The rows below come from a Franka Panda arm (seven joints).
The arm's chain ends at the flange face. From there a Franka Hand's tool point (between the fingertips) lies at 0.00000 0.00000 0.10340 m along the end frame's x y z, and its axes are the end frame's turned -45 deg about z.
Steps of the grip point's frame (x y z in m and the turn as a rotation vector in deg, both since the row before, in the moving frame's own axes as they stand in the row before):
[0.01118 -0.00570 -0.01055 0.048 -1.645 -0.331]
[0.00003 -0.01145 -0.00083 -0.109 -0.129 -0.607]
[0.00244 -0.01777 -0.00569 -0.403 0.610 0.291]
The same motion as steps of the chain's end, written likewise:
[0.00603 -0.01398 -0.01051 -1.129 -1.197 -0.331]
[-0.00805 -0.00842 -0.00083 -0.168 -0.014 -0.607]
[-0.01213 -0.01403 -0.00568 0.146 0.716 0.291]

